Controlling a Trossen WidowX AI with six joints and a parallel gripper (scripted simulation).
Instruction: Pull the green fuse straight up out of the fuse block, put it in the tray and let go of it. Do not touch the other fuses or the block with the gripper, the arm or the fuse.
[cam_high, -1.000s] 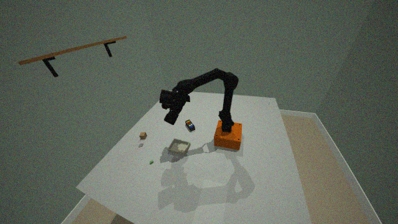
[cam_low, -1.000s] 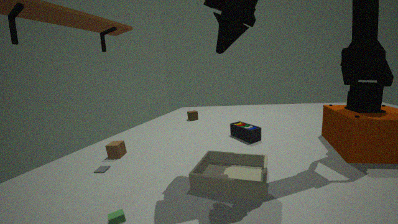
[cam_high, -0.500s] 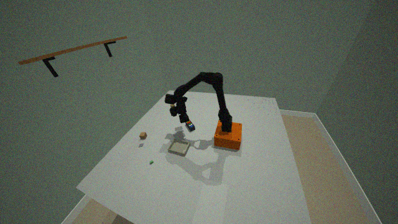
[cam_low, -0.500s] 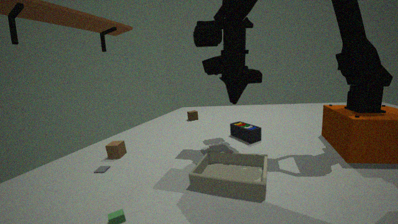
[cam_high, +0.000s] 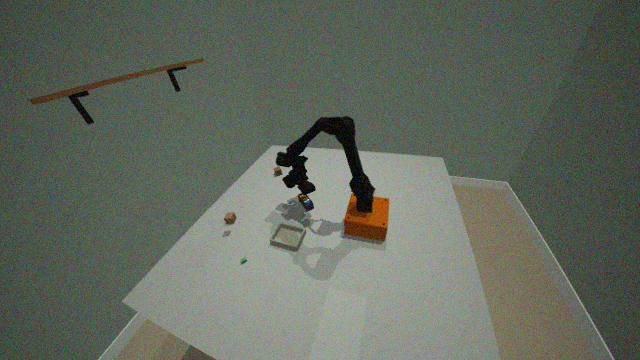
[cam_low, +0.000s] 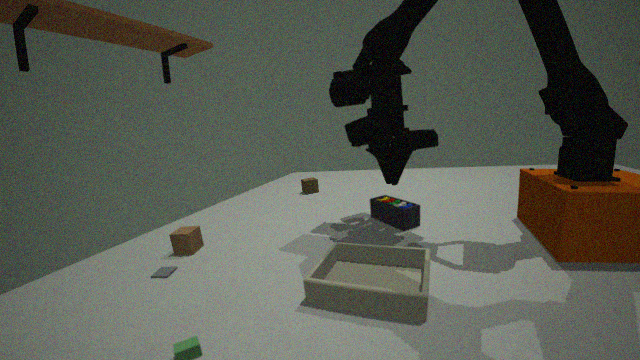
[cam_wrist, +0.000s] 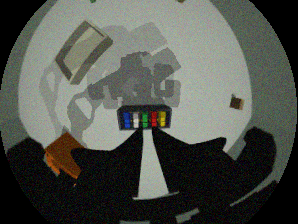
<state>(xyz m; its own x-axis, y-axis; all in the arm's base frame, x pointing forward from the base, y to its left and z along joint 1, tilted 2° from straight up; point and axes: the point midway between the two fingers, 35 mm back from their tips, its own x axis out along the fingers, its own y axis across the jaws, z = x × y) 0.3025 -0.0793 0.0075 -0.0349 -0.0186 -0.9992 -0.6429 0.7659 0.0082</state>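
My gripper tip is now 50 mm above the green fuse. Round my gripper tip: tan cube (360 mm ahead, 160 mm to the left, 60 mm below); then green block (360 mm to the left, 180 mm ahead, 70 mm below); then tray (220 mm to the left, 70 mm below, 20 mm ahead).
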